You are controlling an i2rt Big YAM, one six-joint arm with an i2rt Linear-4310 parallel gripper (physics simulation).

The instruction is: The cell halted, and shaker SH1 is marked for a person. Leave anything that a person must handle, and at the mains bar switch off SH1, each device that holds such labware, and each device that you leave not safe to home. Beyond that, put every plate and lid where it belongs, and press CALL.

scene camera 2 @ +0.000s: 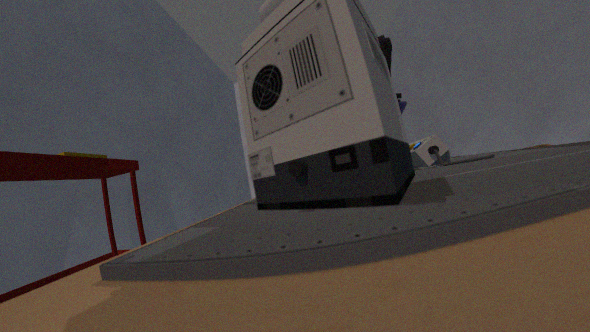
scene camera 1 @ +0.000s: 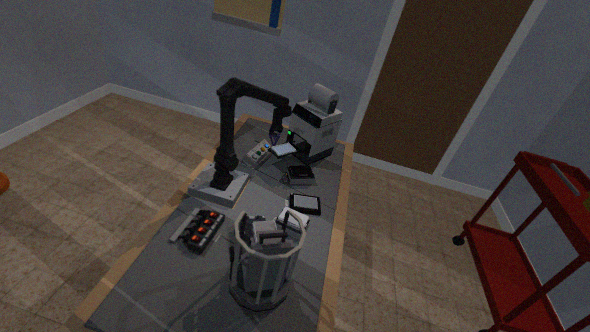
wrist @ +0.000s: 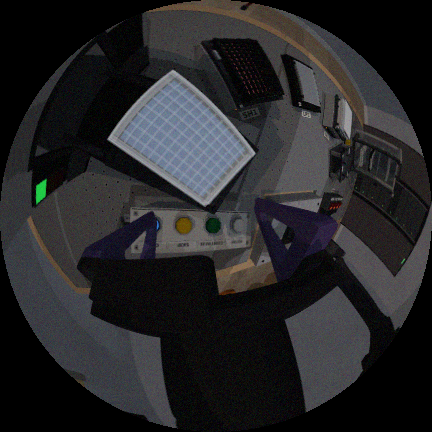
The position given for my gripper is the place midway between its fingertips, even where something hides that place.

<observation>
My gripper (wrist: 204,209) is open, with nothing in its grasp. Further things: a small control box (wrist: 183,227).
</observation>
